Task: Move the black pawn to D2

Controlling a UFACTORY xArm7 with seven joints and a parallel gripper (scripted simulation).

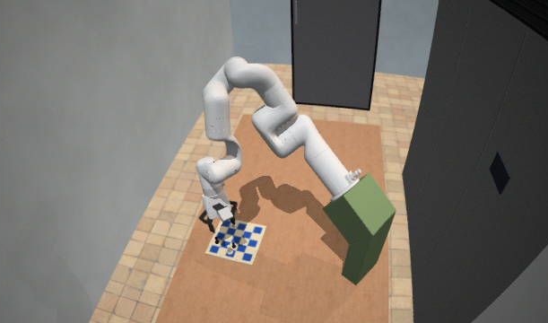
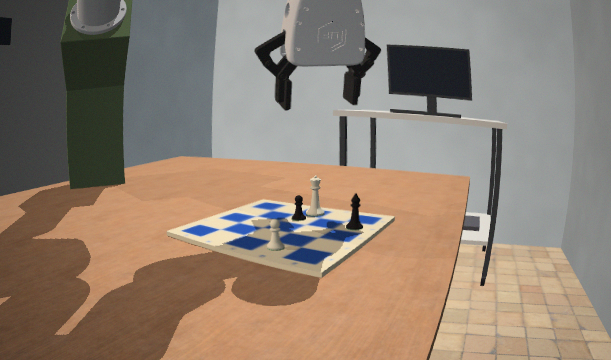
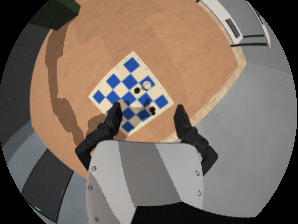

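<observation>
Now: the black pawn 2 cm behind my hand, 1 cm to the right of it and 15 cm below it. The rest, counted from my hand: chessboard (3 cm behind, 4 cm to the right, 16 cm below); black bishop (5 cm ahead, 3 cm to the right, 14 cm below); white queen (1 cm behind, 3 cm to the left, 13 cm below).
</observation>
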